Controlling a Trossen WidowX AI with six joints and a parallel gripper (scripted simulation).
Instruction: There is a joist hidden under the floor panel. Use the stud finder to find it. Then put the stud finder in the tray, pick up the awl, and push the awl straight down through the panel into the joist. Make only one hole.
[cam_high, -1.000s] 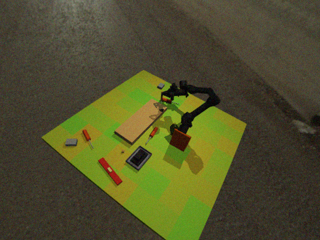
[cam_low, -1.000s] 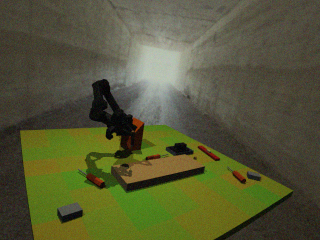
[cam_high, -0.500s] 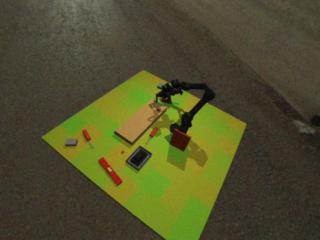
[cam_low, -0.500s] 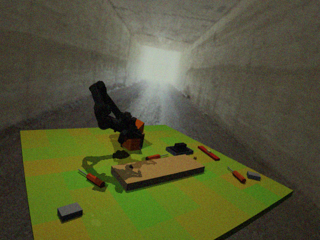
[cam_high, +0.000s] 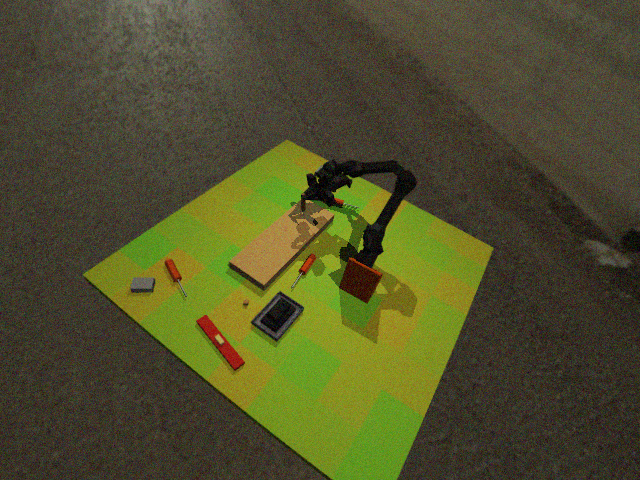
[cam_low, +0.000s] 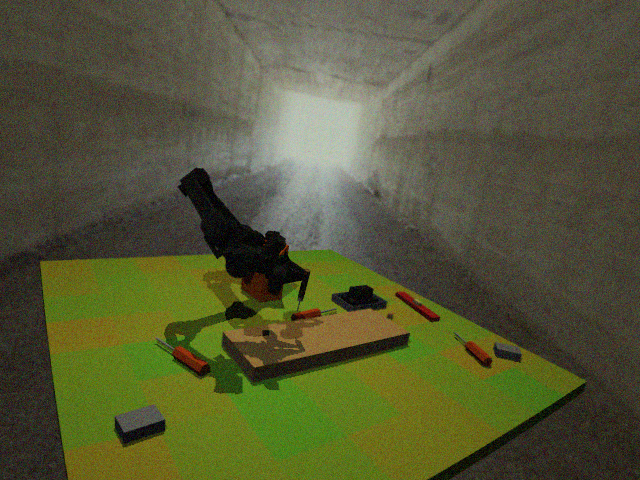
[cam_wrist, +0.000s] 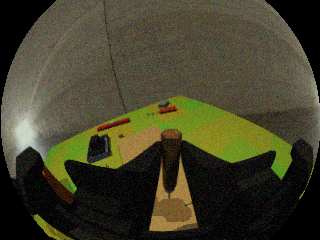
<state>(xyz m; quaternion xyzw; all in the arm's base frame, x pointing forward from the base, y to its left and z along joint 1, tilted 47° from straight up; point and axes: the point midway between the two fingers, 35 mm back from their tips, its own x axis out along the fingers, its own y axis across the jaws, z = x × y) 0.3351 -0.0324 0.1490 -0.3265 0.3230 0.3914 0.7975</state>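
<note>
The awl lies 6 cm below my gripper tip and 1 cm behind it. The rest, counted from my gripper tip: grey tray 41 cm to the left, 20 cm below, 17 cm behind; then tan cube 43 cm to the left, 21 cm below, 3 cm behind; then stud finder 39 cm to the left, 17 cm behind, 16 cm below.
</note>
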